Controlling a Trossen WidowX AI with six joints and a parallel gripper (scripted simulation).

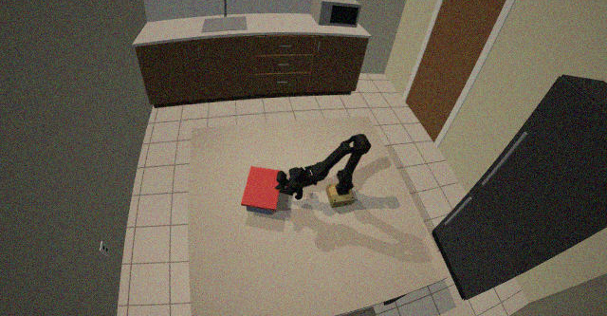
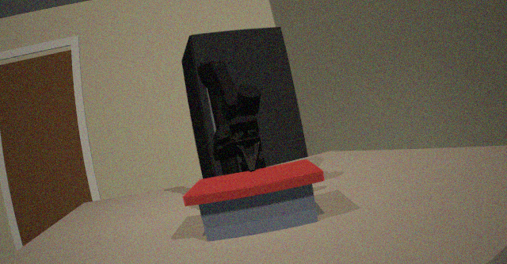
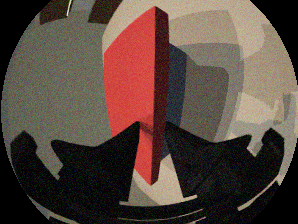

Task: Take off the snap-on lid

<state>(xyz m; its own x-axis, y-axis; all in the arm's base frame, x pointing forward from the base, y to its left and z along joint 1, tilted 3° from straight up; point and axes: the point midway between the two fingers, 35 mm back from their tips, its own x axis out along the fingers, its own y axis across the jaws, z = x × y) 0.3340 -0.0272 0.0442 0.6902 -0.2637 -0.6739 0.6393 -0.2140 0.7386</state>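
Right now my gripper tip is 70 mm short of the red lid and 20 mm to the left of it. Also, from my gripper tip: grey-blue storage box: 70 mm ahead, 20 mm to the right, 40 mm below.
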